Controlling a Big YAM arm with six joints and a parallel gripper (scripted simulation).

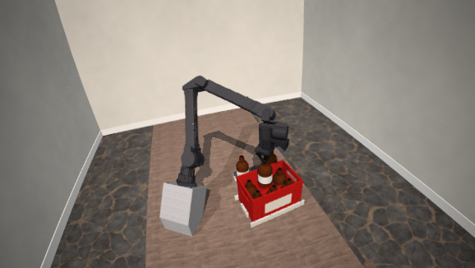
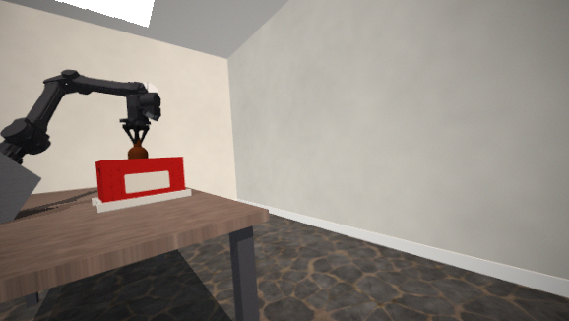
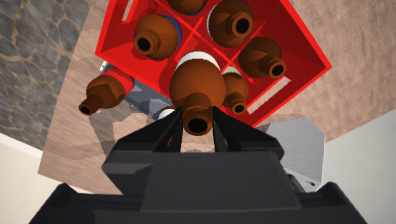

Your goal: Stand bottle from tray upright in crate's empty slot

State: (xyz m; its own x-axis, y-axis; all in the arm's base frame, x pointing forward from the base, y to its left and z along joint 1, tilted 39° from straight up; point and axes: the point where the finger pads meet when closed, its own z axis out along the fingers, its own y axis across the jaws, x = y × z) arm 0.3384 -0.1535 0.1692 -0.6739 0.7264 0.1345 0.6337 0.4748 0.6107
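The red crate lies 1 cm ahead of my hand, 4 cm to the right of it and 17 cm below it. Round my hand: grey tray (2 cm ahead, 19 cm to the left, 24 cm below).
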